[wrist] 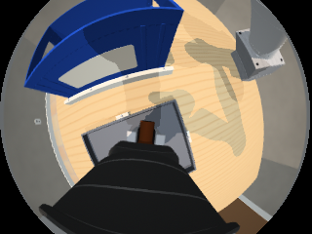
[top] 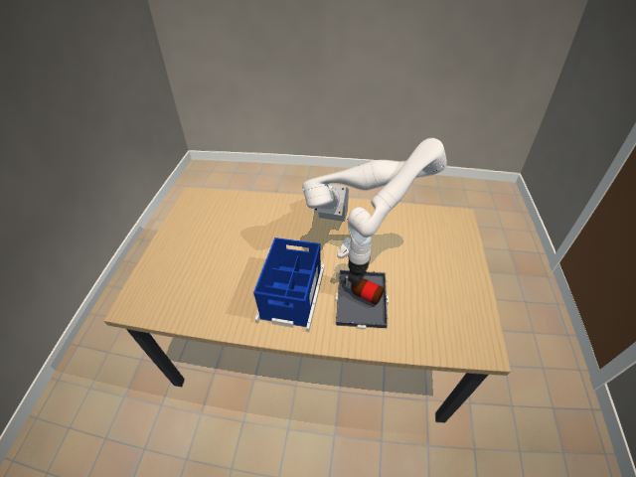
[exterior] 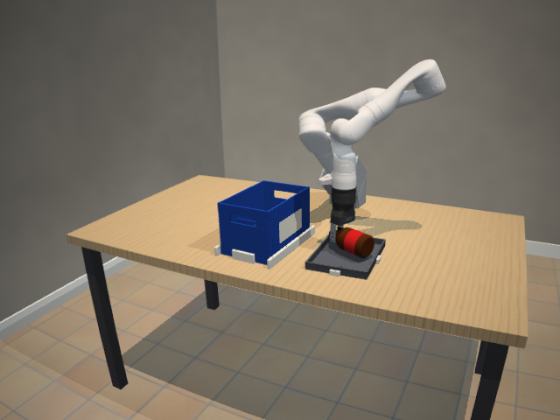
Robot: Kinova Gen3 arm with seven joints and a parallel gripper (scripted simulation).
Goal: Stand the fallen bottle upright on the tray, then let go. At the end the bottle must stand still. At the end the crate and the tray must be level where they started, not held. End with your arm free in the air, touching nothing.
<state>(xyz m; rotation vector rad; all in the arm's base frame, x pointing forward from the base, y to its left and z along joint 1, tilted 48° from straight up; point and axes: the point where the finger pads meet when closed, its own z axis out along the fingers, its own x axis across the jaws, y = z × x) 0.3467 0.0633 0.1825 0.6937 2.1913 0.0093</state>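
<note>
Now: the brown bottle 4 cm ahead of my hand, 4 cm to the left of it and 1 cm below it. Also, from my hand: blue crate 3 cm behind, 23 cm to the right, 2 cm above; then dark grey tray 5 cm ahead, 4 cm to the left, 5 cm below.
</note>
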